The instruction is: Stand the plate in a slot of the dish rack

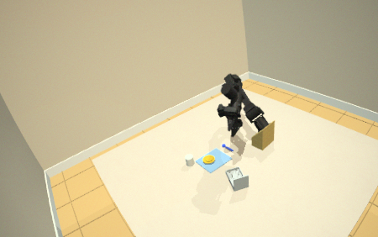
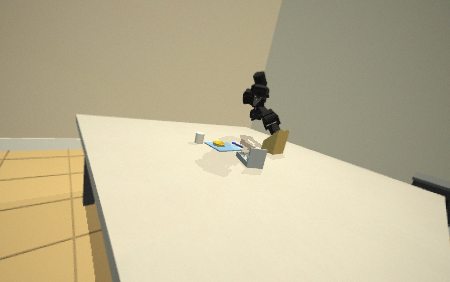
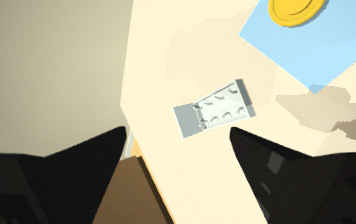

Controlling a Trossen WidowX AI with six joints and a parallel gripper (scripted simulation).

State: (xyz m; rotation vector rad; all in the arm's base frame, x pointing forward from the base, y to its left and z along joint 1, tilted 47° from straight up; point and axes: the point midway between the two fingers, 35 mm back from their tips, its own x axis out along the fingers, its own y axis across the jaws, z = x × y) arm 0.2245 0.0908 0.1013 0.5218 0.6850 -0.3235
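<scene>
Now: the yellow plate 180 mm below my gripper tip, 110 mm to the right of it and 70 mm ahead of it. Also, from my gripper tip: dish rack (170 mm below, 90 mm to the left, 60 mm ahead); then light blue mat (190 mm below, 100 mm to the right, 40 mm ahead); then blue spoon (190 mm below, 130 mm to the right, 80 mm behind).
</scene>
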